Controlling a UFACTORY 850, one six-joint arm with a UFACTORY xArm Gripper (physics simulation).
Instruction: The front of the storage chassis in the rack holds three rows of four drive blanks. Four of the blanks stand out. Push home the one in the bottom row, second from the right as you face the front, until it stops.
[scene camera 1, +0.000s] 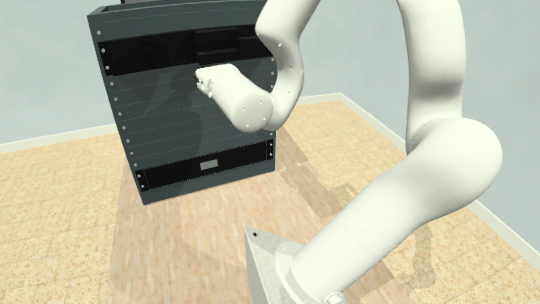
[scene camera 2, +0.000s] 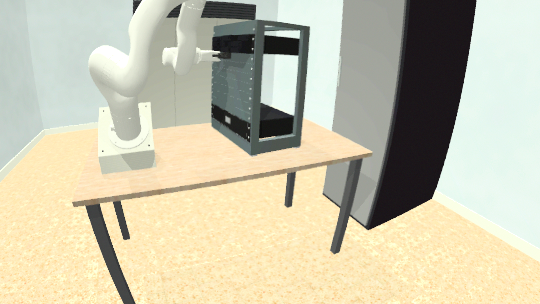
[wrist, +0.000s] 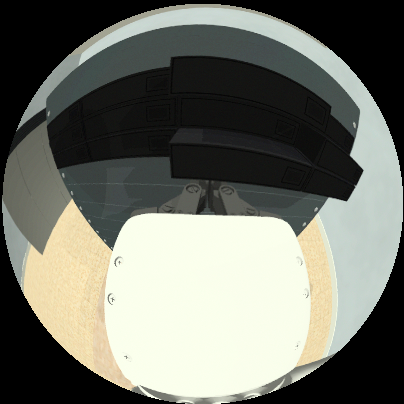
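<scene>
The storage chassis (scene camera 1: 145, 54) (scene camera 2: 282, 45) (wrist: 120, 118) is black and sits high in the rack. The bottom-row blank second from the right (scene camera 1: 218, 56) (wrist: 220, 161) stands out from the front. The top-row blank above it (wrist: 240, 77), the middle-row far-right blank (wrist: 340, 161) and the bottom-row far-right blank (wrist: 330, 186) also stand out. My gripper (scene camera 2: 226, 55) (wrist: 206, 170) is shut and empty. In the wrist view its fingers run up to the target blank's lower edge, and their tips are hidden behind that blank. Contact cannot be told.
The rack (scene camera 2: 256, 100) (scene camera 1: 150, 25) stands on the wooden table (scene camera 2: 190, 172). A black unit with a light label (scene camera 1: 170, 171) fills its lowest part. Plain grey panels (scene camera 1: 170, 120) lie below the chassis. A tall cabinet (scene camera 2: 370, 100) stands behind the table.
</scene>
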